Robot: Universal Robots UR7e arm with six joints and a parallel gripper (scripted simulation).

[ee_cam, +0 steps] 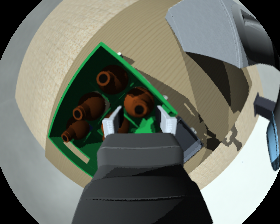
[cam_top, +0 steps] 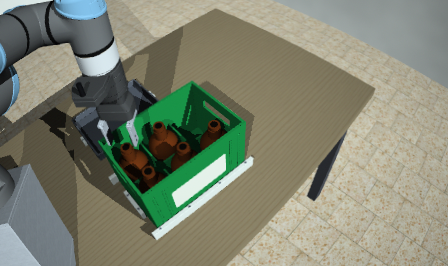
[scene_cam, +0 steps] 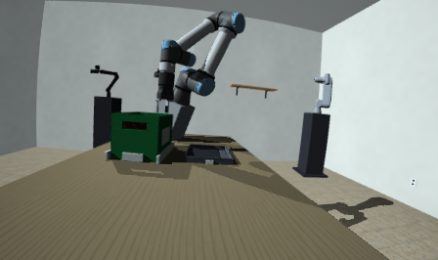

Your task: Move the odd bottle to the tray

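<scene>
My gripper is now 90 mm short of the crate, 40 mm to the left of it and 110 mm above it. Also, from my hand: dark grey tray 60 mm ahead, 250 mm to the left, 190 mm below.
</scene>
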